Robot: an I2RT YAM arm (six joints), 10 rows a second.
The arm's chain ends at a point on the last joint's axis. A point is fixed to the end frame.
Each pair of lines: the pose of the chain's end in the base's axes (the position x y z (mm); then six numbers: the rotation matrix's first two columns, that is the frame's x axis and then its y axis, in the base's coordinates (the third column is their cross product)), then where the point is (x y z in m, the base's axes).
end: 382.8 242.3 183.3 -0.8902 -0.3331 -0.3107 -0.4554 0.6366 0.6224
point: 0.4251 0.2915 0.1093
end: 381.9 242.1 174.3 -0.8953 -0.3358 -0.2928 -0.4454 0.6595 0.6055
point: 0.4239 0.2886 0.0984
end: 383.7 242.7 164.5 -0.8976 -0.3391 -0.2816 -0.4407 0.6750 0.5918
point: 0.4256 0.2873 0.0874
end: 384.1 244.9 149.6 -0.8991 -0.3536 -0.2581 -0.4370 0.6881 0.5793
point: 0.4245 0.2876 0.0706
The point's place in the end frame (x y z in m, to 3 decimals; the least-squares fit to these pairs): -0.031 -0.034 0.087
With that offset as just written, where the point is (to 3 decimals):
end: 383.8 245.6 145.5 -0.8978 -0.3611 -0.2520 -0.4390 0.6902 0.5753
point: 0.424 0.288 0.066
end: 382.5 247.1 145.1 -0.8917 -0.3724 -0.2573 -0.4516 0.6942 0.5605
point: 0.423 0.289 0.066
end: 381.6 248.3 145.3 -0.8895 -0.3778 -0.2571 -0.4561 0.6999 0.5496
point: 0.422 0.289 0.065
